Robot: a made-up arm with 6 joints.
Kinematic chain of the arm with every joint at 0, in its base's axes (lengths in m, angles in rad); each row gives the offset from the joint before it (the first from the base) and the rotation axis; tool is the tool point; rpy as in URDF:
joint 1: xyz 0 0 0.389 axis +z
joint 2: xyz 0 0 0 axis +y
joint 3: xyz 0.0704 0 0.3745 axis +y
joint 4: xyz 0.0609 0 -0.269 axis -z
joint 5: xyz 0 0 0 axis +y
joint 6: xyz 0.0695 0 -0.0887 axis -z
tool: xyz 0 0 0 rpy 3.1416 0 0
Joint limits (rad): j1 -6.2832..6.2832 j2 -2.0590..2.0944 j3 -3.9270..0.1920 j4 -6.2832..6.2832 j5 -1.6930..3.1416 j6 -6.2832..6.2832
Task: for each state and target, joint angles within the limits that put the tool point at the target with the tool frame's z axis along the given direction. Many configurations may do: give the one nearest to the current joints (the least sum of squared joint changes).
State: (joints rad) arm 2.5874 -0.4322 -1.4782 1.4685 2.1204 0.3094
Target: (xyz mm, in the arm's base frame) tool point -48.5 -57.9 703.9 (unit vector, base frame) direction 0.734 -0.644 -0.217
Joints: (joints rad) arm 2.7155 -0.7166 -0.8126 0.8360 2.7503 0.3094
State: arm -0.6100 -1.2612 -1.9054 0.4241 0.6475 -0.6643
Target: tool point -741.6 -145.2 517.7 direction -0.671 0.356 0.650
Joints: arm 0.1929 -1.6406 -2.6924 0.8926 0.6612 -0.6643
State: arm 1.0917 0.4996 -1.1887 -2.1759 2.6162 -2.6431
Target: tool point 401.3 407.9 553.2 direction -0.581 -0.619 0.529
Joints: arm 0.8166 0.9821 -1.9977 -2.9513 3.1395 -2.6431
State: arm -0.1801 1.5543 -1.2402 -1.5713 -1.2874 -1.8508
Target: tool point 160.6 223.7 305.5 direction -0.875 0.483 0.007
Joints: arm 0.5977 1.0803 -0.5015 -1.9754 -1.3271 -1.8508
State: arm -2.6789 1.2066 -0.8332 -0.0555 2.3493 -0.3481
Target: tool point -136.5 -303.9 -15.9 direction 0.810 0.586 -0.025
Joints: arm -2.0928 1.5424 -1.4490 0.4251 1.4606 -0.3481
